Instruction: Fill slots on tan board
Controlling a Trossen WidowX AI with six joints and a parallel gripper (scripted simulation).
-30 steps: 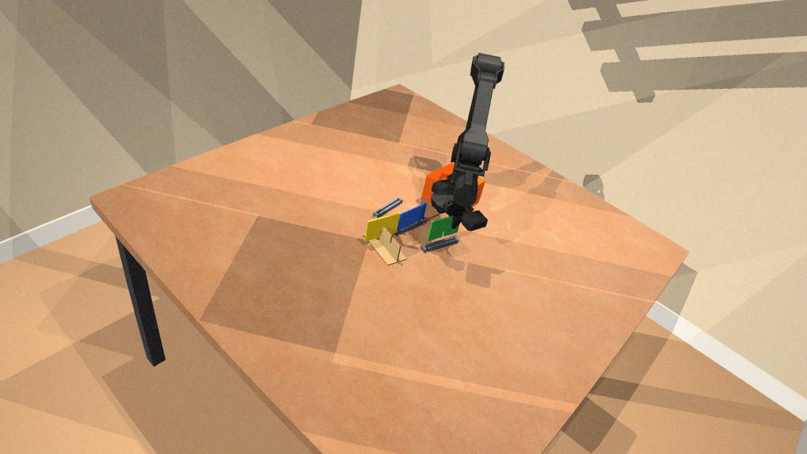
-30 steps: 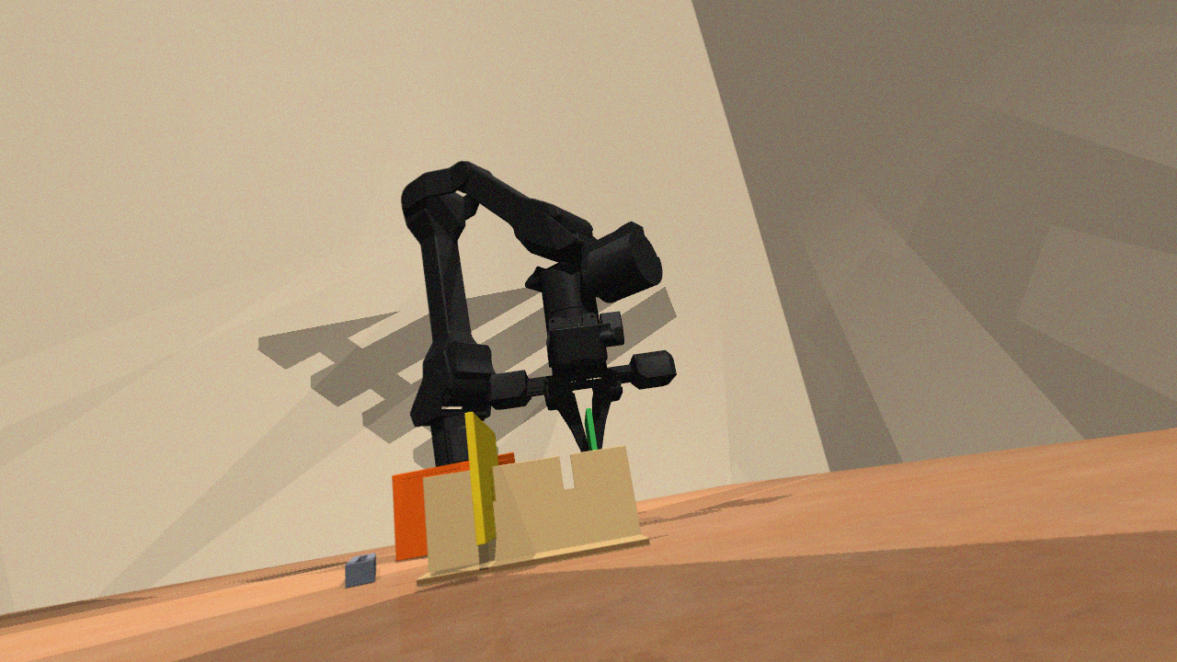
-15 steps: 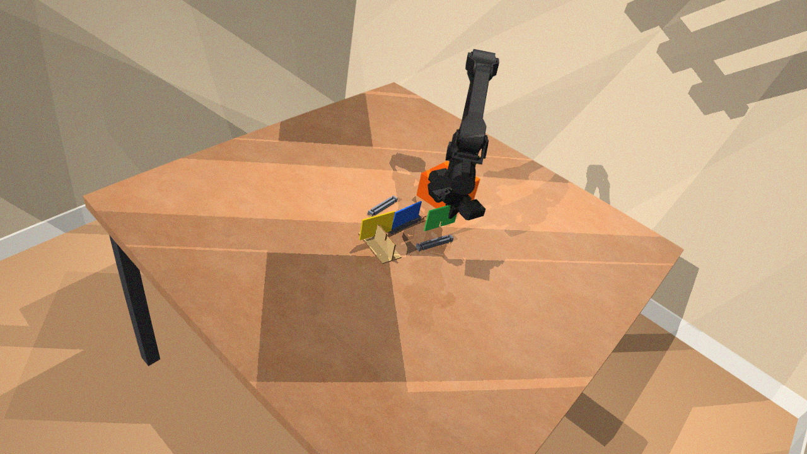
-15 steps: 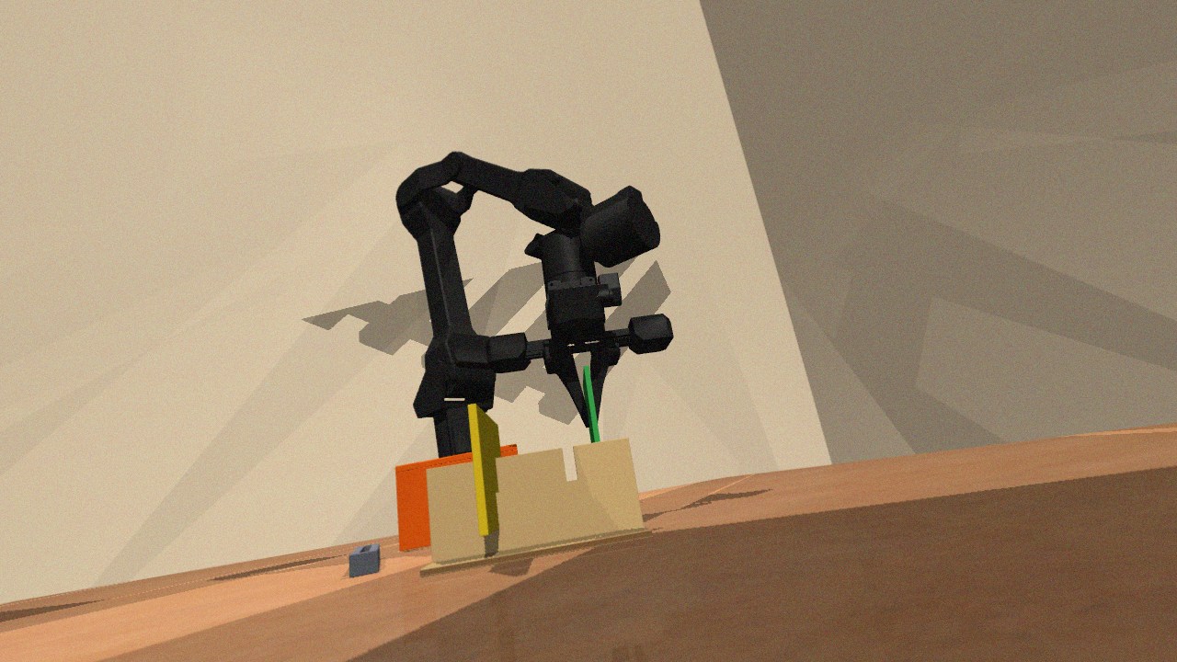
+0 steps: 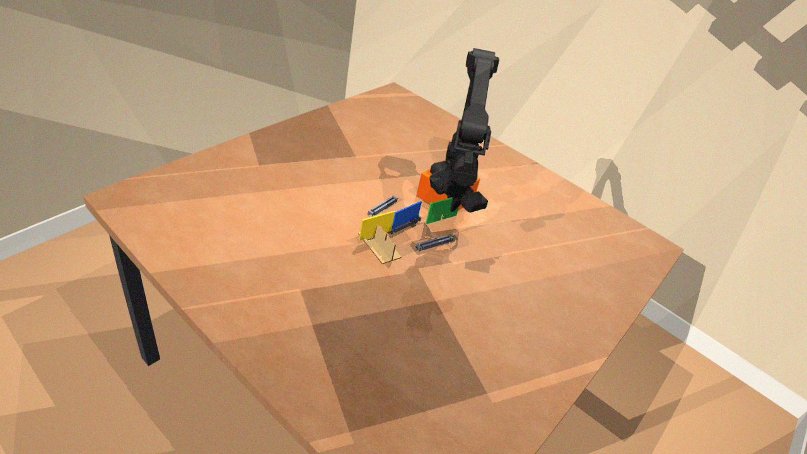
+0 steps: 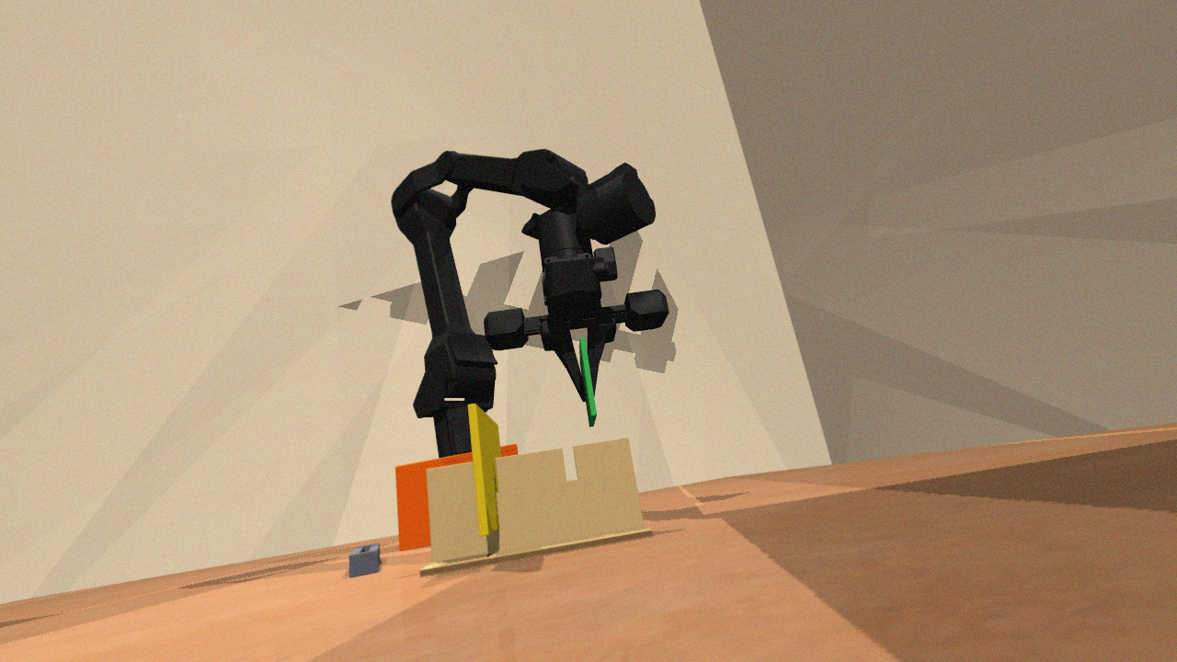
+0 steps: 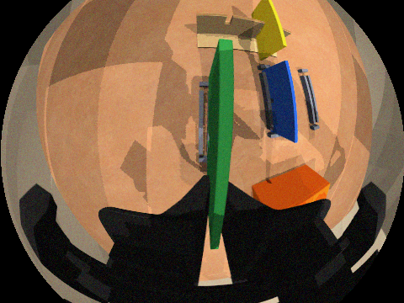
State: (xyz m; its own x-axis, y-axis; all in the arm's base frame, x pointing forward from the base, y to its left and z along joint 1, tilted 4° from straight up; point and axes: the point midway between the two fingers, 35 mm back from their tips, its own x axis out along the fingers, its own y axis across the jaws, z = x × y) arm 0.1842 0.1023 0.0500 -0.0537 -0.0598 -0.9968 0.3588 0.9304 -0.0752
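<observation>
My gripper tip is now 15 cm short of the tan board, 11 cm to the left of it and 9 cm above it. From my gripper tip the other things lie so: blue board 3 cm ahead, 12 cm to the right, 9 cm below; green board 3 cm ahead, 1 cm to the right; yellow board 14 cm ahead, 13 cm to the right, 7 cm below.
</observation>
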